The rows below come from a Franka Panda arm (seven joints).
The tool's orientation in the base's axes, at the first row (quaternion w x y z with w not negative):
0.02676, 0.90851, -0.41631, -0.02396
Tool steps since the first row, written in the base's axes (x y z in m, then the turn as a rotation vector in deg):
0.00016, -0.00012, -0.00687, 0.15, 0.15, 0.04
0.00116, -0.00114, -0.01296, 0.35, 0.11, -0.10
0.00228, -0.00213, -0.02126, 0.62, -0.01, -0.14
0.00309, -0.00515, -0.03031, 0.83, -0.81, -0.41
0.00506, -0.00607, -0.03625, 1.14, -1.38, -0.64
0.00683, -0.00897, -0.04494, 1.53, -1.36, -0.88
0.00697, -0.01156, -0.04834, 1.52, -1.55, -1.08
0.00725, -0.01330, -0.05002, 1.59, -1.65, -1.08
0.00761, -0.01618, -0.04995, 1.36, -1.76, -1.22
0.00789, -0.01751, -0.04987, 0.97, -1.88, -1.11
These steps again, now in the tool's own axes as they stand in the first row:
0.00034, -0.00051, 0.00685, -0.02, -0.21, -0.05
0.00190, -0.00102, 0.01288, 0.15, -0.34, 0.07
0.00355, -0.00179, 0.02112, 0.41, -0.47, 0.10
0.00656, -0.00105, 0.03018, 1.16, -0.13, 0.38
0.00867, -0.00235, 0.03600, 1.80, -0.01, 0.60
0.01221, -0.00239, 0.04463, 2.05, -0.33, 0.82
0.01433, -0.00104, 0.04809, 2.19, -0.21, 1.02
0.01587, -0.00023, 0.04980, 2.31, -0.20, 1.02
0.01829, 0.00138, 0.04978, 2.25, 0.04, 1.18
0.01947, 0.00204, 0.04972, 2.08, 0.42, 1.10

